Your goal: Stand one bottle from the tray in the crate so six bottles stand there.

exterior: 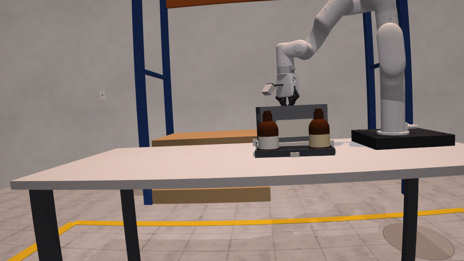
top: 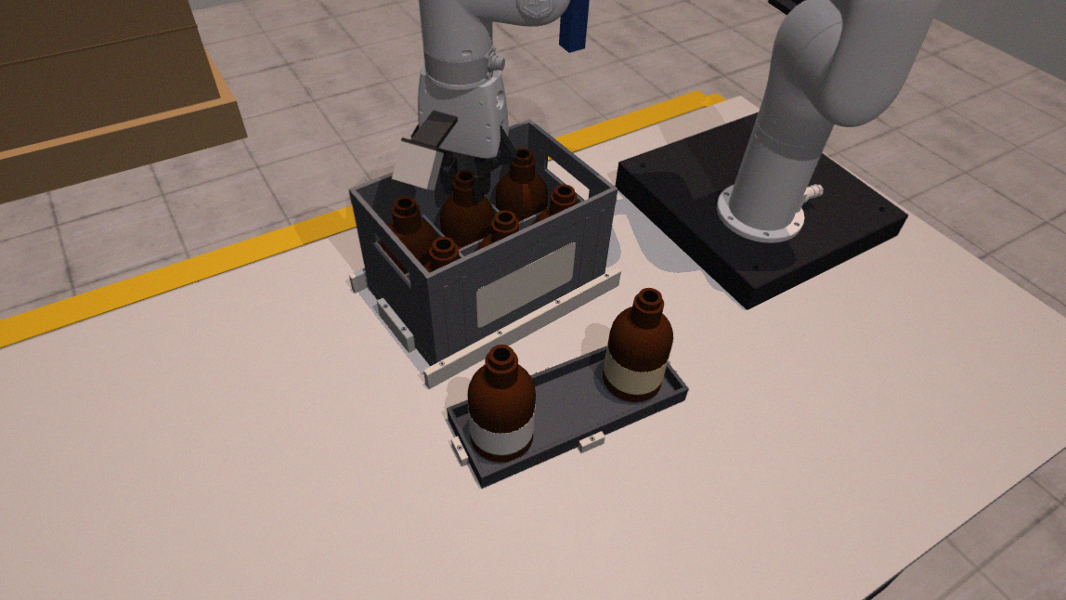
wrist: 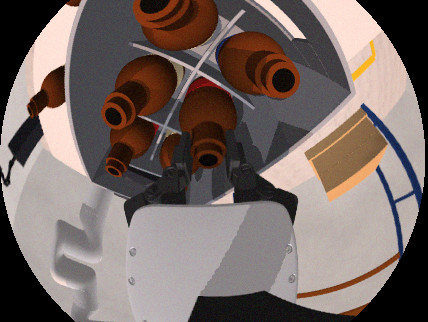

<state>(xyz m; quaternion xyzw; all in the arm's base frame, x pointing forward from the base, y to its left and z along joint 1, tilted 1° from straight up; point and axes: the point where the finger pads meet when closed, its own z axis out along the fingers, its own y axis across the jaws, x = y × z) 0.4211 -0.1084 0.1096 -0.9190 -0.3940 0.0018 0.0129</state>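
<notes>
My hand is 10 mm past the dark grey crate, 40 mm to the right of it and 80 mm above it. Also, from my hand: dark tray (20 mm behind, 270 mm to the left, 150 mm below).
</notes>
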